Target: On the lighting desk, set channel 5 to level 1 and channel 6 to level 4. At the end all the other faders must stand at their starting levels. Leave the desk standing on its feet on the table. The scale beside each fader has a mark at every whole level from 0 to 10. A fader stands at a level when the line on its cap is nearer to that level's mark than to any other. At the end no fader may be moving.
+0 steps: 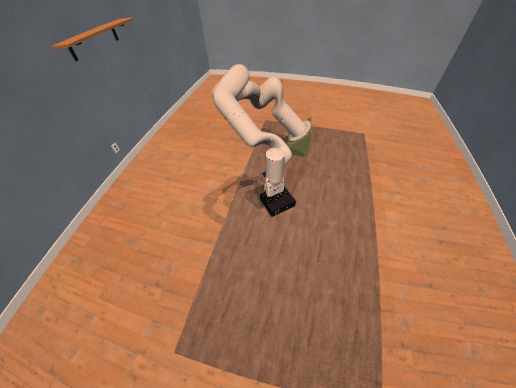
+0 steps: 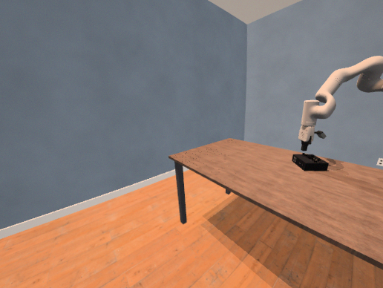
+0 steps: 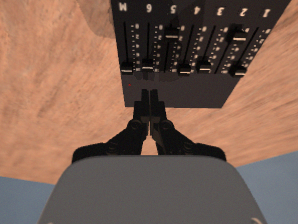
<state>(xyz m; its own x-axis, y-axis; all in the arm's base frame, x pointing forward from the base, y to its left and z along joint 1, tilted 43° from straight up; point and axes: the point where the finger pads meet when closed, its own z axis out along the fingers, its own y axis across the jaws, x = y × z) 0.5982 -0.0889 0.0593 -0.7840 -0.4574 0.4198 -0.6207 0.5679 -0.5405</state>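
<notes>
The channel 6 fader cap is 20 mm behind my hand, 20 mm to the right of it and 50 mm below it. Also, from my hand: fader 4 (40 mm behind, 20 mm to the left, 50 mm below); channel 5 fader cap (60 mm behind, 20 mm to the right, 50 mm below); fader 2 (100 mm behind, 30 mm to the left, 50 mm below).
</notes>
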